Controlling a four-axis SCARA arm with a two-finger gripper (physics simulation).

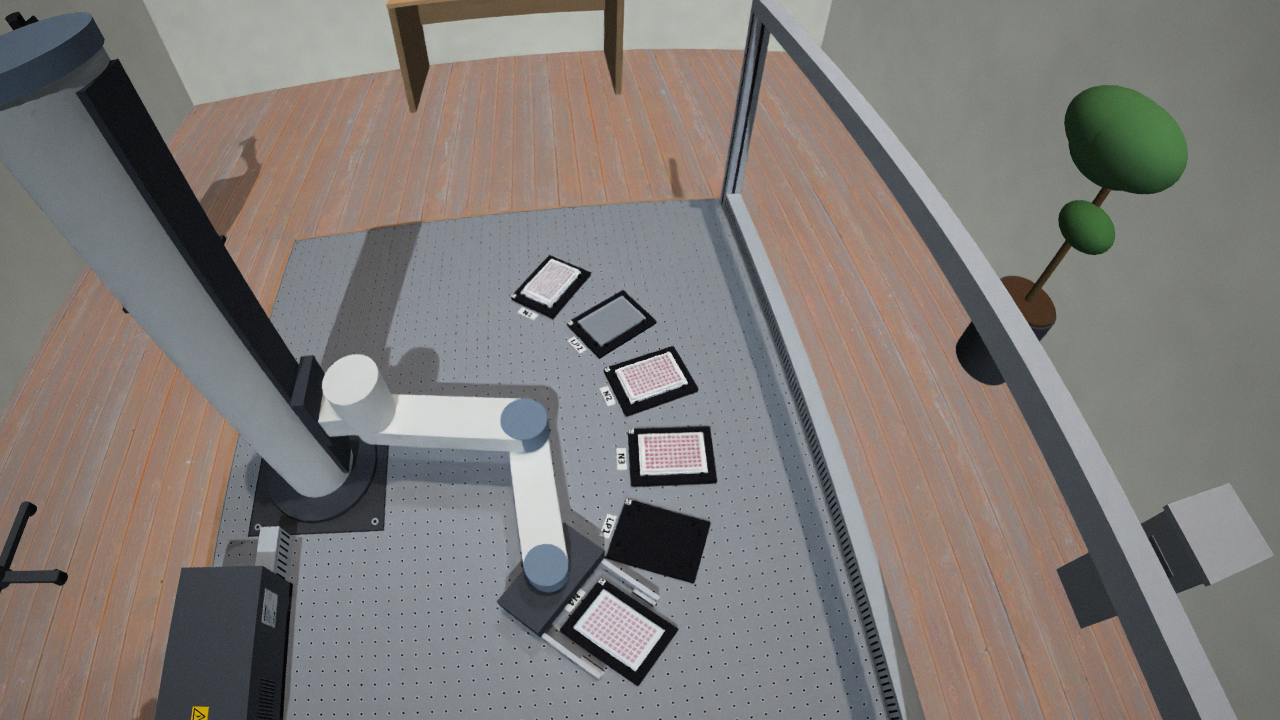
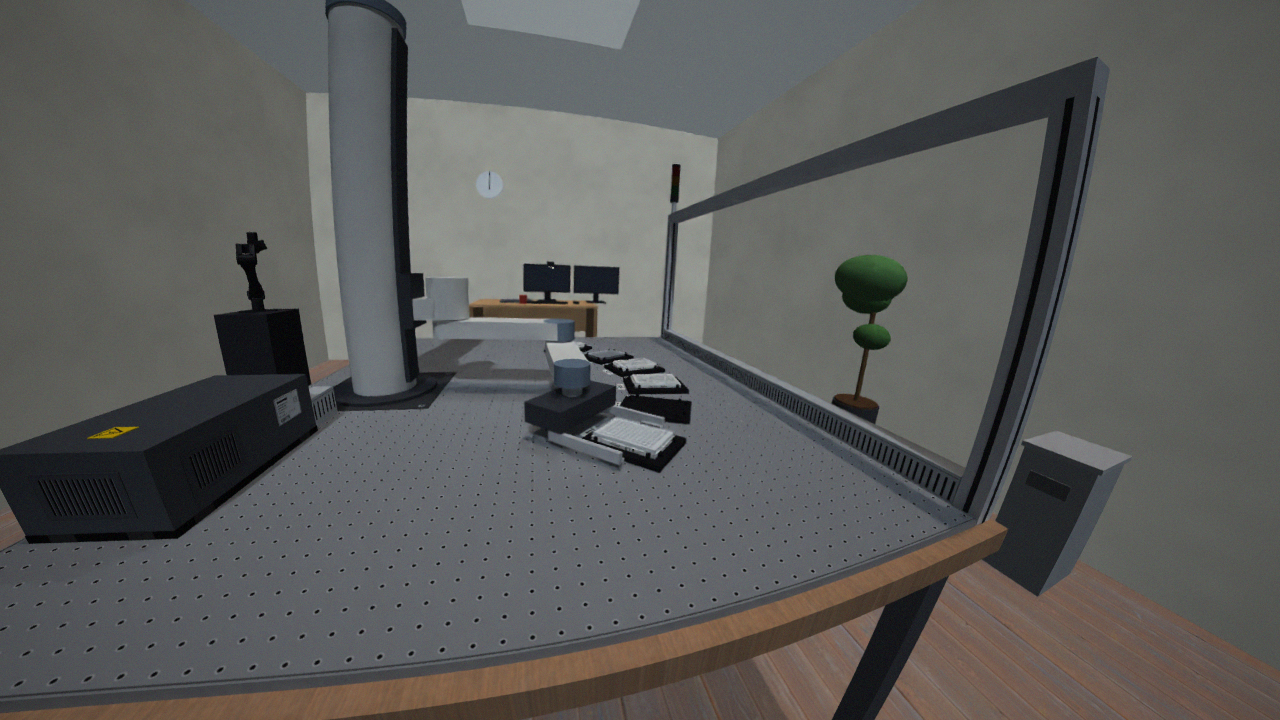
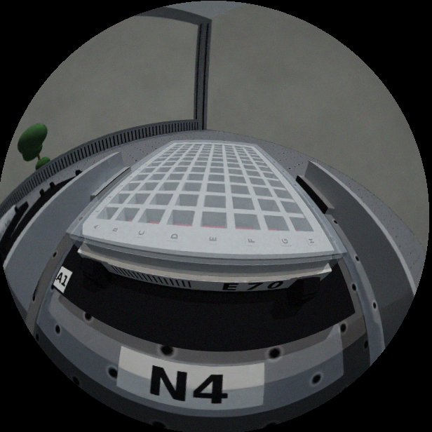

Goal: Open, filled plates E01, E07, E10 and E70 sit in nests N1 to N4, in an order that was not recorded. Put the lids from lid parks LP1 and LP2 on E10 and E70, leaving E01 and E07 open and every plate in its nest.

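Places are measured from the arm's base along level axes (x ahead, y left, z up), in metres.
Where they show: gripper, fingertip midpoint: [image 1: 630,638] [image 2: 644,438]; arm's base, link origin: [image 1: 323,468] [image 2: 387,393].
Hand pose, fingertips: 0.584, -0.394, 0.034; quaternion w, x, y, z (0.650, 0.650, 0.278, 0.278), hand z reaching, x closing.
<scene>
Each offset is from my fingertips to the top centre of the thing, as dx, dy, dz. "spot": to the spot under its first point.
My gripper [image 1: 629,636] [image 2: 642,439] [image 3: 213,157] is open, its two fingers apart along both long sides of the plate in nest N4 @(spot: +0.066, +0.002, -0.009) [image 1: 668,632] [image 3: 215,315]. That plate @(-0.016, +0.017, +0.007) [image 1: 617,626] [image 2: 633,436] [image 3: 225,278] reads E70. A clear lid [image 3: 215,254] lies level over its wells, between the fingers and held by neither. Lid park LP1 @(+0.079, +0.174, -0.001) [image 1: 660,541] is bare. A lid @(+0.059, +0.688, -0.003) [image 1: 612,319] lies in LP2. Plates stand in N1 @(-0.070, +0.819, +0.005) [image 1: 552,281], N2 @(+0.121, +0.523, +0.005) [image 1: 651,375] and N3 @(+0.132, +0.342, +0.005) [image 1: 673,453]; their names are not readable here.
The grey column [image 1: 192,241] [image 2: 366,197] carries the white arm [image 1: 456,420]. A dark control box [image 1: 223,635] [image 2: 161,447] stands at the near left of the perforated table. A framed screen [image 1: 751,116] [image 2: 1065,268] runs along the right edge, beyond the nests.
</scene>
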